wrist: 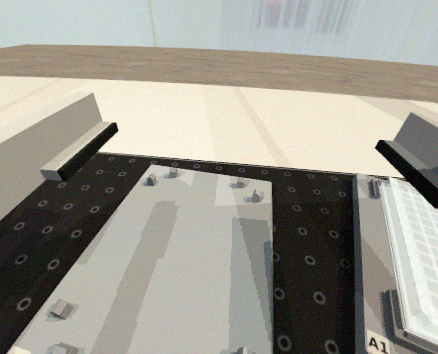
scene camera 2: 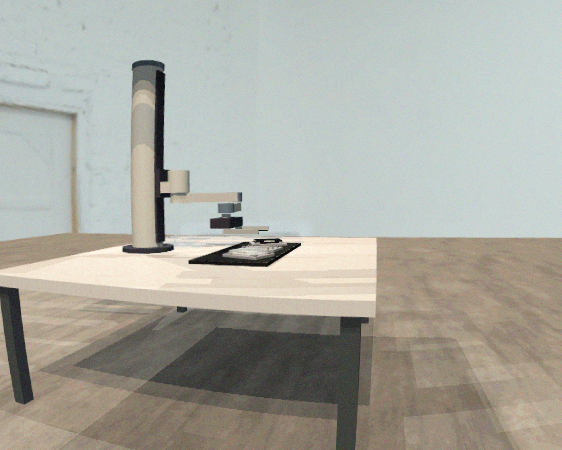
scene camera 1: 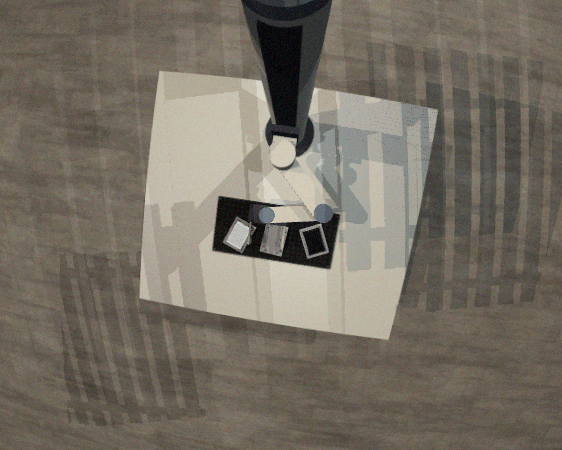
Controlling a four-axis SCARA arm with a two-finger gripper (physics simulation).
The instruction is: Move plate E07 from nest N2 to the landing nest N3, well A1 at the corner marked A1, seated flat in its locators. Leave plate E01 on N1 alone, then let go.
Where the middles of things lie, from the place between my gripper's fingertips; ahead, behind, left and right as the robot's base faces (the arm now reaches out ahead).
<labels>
I see my gripper 20 mm past the clear well plate (wrist: 402, 205), 150 mm to the left of it and 70 mm above it.
</labels>
